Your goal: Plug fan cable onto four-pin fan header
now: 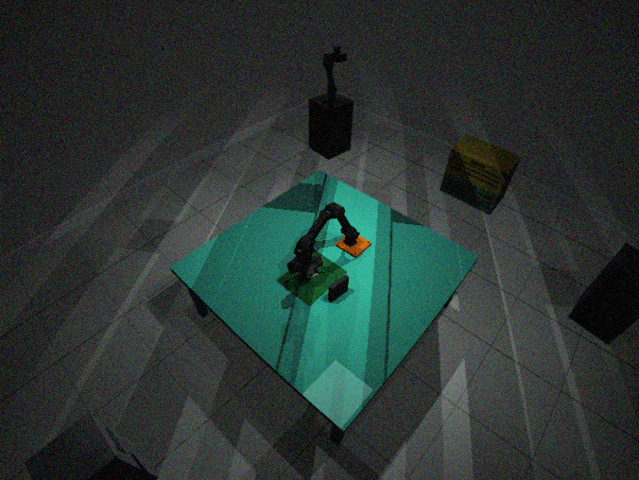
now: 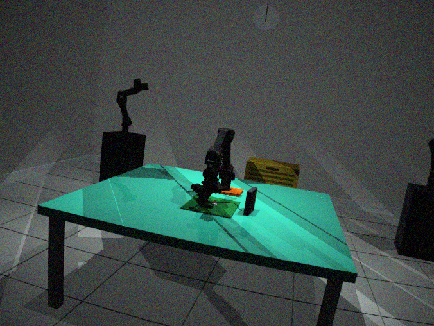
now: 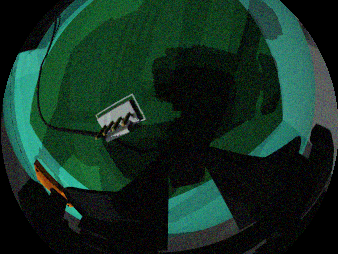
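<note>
The green board lies 2 cm behind my gripper tip, 5 cm to the left of it and 3 cm below it. From my gripper tip the other things lie so: dark fan plug (1 cm to the right); black fan (4 cm behind, 23 cm to the left, 5 cm above).
</note>
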